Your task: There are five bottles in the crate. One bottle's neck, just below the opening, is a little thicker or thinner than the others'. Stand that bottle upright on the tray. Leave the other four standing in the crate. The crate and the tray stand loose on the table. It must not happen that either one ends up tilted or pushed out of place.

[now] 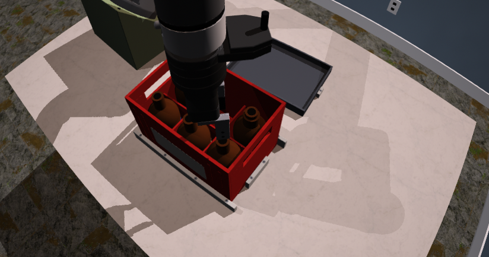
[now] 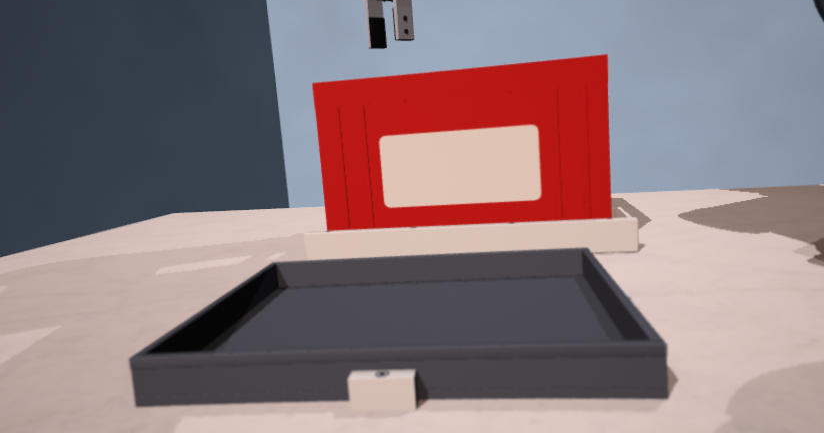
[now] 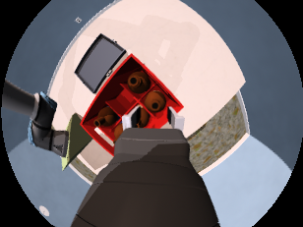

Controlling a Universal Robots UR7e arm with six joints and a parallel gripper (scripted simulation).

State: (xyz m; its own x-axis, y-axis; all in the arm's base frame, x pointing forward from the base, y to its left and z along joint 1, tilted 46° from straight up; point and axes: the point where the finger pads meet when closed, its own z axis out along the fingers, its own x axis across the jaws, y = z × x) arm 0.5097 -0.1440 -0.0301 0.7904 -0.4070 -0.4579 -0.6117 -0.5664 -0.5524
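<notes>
Right now the bottle is 15 cm below my hand and 8 cm to the left of it. Round my hand: dark grey tray: 32 cm to the left, 23 cm below, 11 cm behind; red crate: 16 cm below, 9 cm behind, 3 cm to the left.
</notes>
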